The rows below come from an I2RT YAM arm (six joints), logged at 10 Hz.
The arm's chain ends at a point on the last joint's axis. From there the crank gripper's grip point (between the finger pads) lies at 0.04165 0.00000 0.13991 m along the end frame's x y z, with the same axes.
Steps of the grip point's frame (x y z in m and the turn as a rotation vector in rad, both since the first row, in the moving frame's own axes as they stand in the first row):
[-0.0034 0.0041 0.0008 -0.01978 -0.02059 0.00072]
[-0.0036 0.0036 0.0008 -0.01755 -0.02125 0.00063]
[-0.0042 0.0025 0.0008 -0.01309 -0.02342 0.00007]
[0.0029 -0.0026 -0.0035 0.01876 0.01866 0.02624]
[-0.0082 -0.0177 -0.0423 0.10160 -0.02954 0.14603]
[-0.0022 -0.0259 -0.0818 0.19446 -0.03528 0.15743]
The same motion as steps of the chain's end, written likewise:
[-0.0005 0.0013 0.0000 -0.01978 -0.02059 0.00072]
[-0.0006 0.0011 0.0000 -0.01755 -0.02125 0.00063]
[-0.0009 0.0007 -0.0001 -0.01309 -0.02342 0.00007]
[0.0003 -0.0011 -0.0027 0.01876 0.01866 0.02624]
[-0.0047 -0.0092 -0.0431 0.10160 -0.02954 0.14603]
[0.0011 -0.0049 -0.0812 0.19446 -0.03528 0.15743]

